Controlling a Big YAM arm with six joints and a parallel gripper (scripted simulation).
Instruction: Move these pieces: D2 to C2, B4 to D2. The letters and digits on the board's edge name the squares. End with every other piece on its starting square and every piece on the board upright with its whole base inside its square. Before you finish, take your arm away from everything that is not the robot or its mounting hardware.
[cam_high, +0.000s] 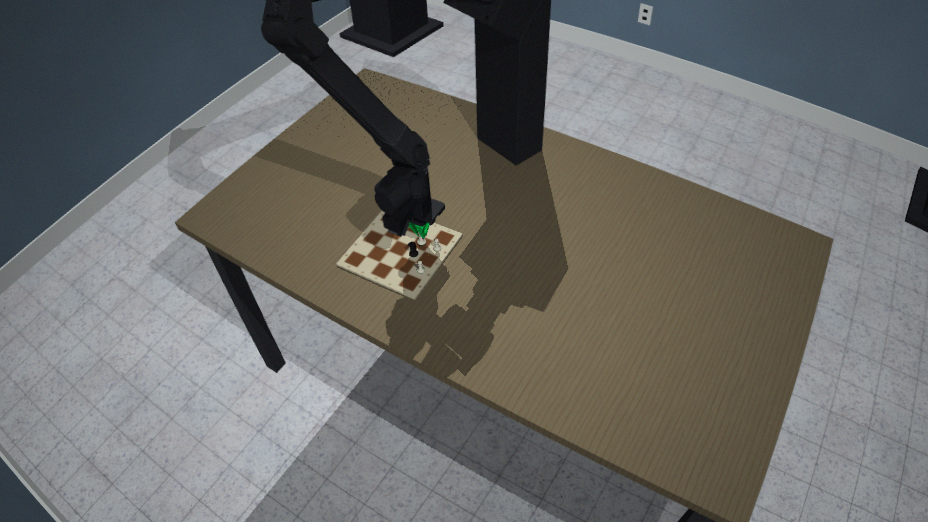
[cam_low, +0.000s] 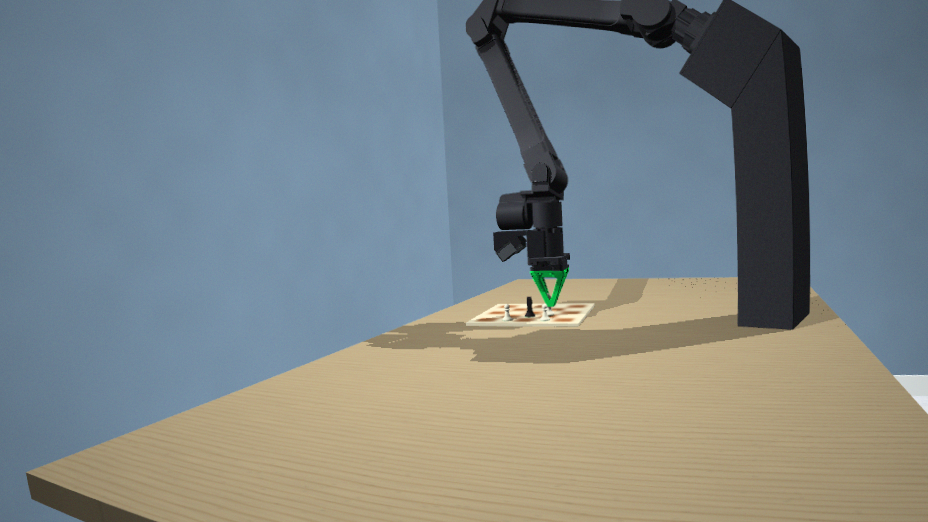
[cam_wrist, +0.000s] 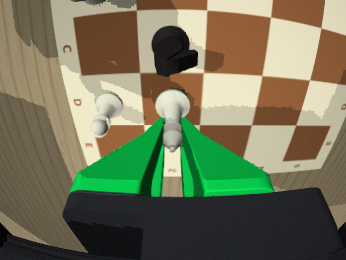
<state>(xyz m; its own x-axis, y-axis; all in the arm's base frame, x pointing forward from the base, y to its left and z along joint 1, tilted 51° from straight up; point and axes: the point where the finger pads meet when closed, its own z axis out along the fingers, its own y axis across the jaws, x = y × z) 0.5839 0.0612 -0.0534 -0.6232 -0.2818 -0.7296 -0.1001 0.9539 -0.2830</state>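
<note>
My hand is 10 mm short of the white pawn. The rest, counted from my hand: black piece (40 mm ahead, 10 mm to the left, 10 mm below); chessboard (50 mm ahead, 30 mm to the right, 30 mm below).
</note>
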